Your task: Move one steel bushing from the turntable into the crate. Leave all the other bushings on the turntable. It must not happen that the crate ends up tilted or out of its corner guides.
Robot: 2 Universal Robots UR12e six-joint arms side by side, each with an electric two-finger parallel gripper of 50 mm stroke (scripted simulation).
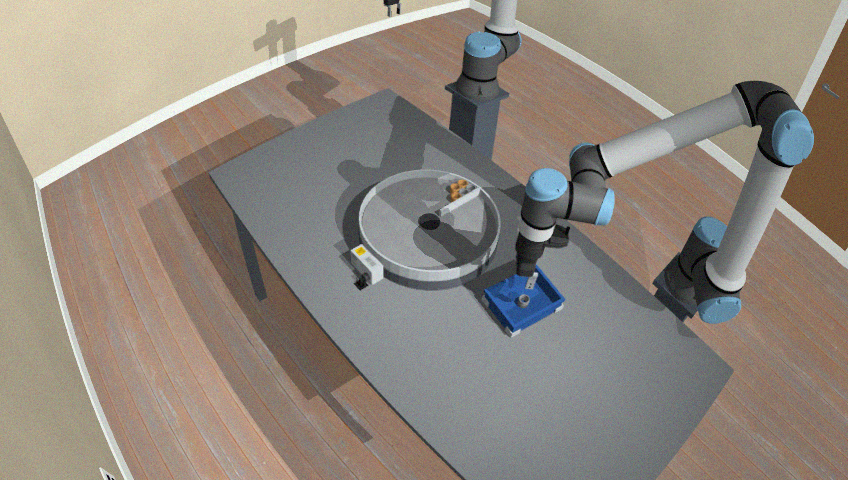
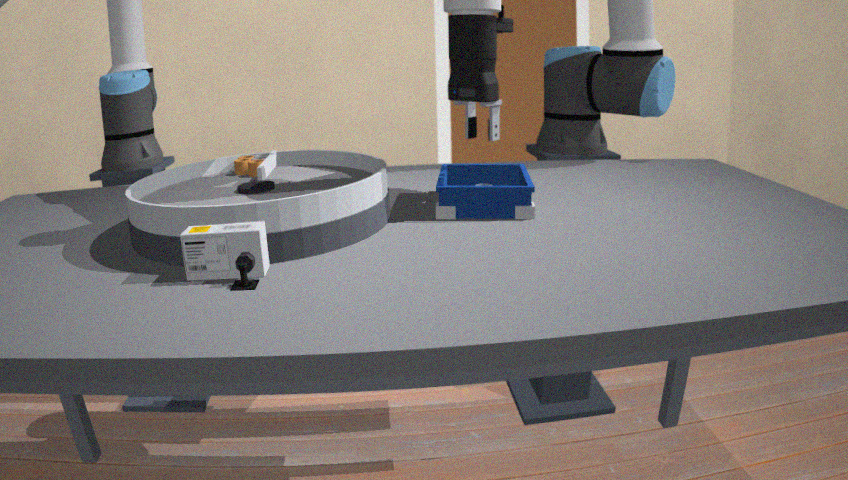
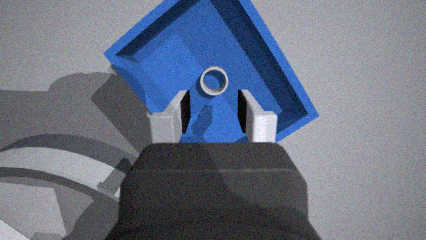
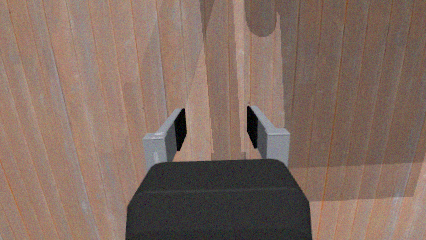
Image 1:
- my left gripper: 528, 281
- blue crate: 507, 292
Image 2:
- my left gripper: 482, 139
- blue crate: 498, 201
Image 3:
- my left gripper: 213, 103
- blue crate: 162, 54
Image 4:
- my right gripper: 216, 119
